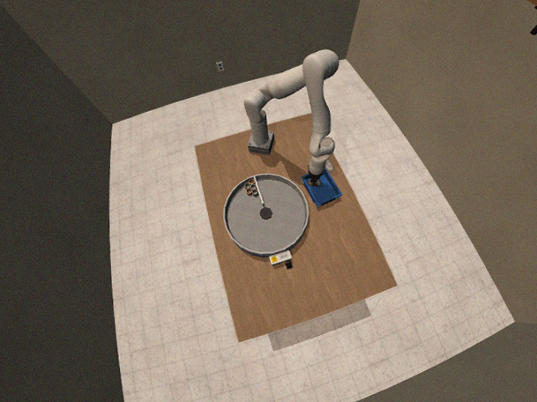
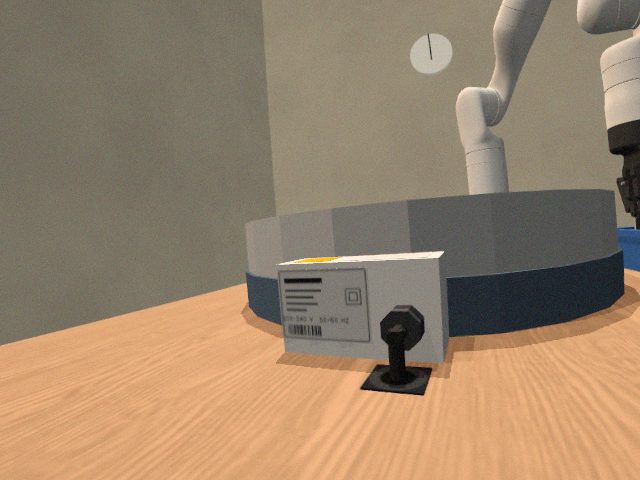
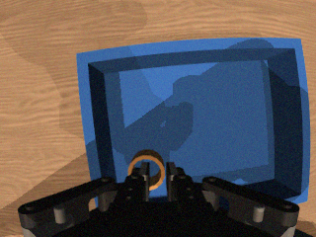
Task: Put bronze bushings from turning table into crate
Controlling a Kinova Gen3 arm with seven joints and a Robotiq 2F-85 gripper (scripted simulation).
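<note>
My gripper is now 4 cm short of the blue crate, 3 cm to the right of it and 2 cm above it. The rest, counted from my hand: turning table: 31 cm to the right, 7 cm ahead.
</note>
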